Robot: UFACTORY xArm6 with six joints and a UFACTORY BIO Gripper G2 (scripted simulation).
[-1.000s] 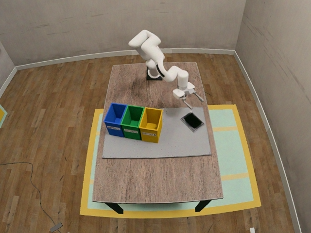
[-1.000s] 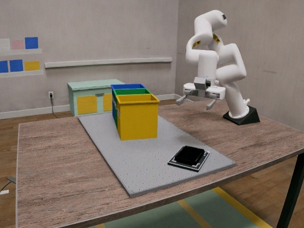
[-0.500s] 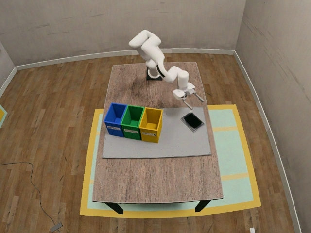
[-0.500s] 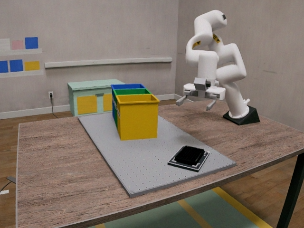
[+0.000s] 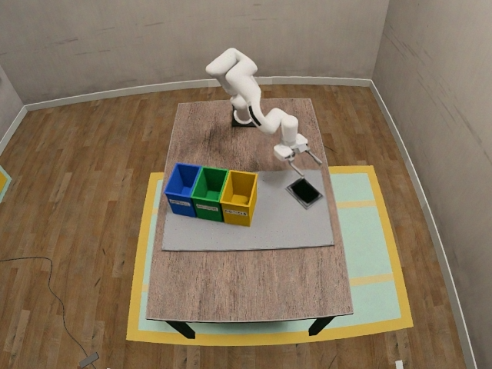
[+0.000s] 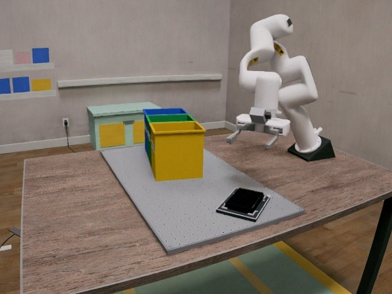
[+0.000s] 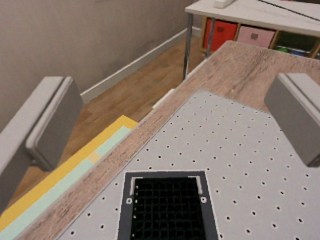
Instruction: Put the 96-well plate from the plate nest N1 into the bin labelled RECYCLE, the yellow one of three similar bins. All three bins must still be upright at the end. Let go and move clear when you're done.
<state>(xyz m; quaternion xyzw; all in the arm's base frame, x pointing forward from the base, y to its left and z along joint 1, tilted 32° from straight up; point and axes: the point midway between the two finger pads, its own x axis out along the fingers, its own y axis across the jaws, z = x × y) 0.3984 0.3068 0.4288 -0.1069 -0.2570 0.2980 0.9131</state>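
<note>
Now: the black 96-well plate 18 cm below my hand. From my hand the other things lie so: yellow recycle bin: 8 cm ahead, 32 cm to the right, 11 cm below; plate nest N1: 20 cm below; green bin: 5 cm ahead, 45 cm to the right, 11 cm below.
</note>
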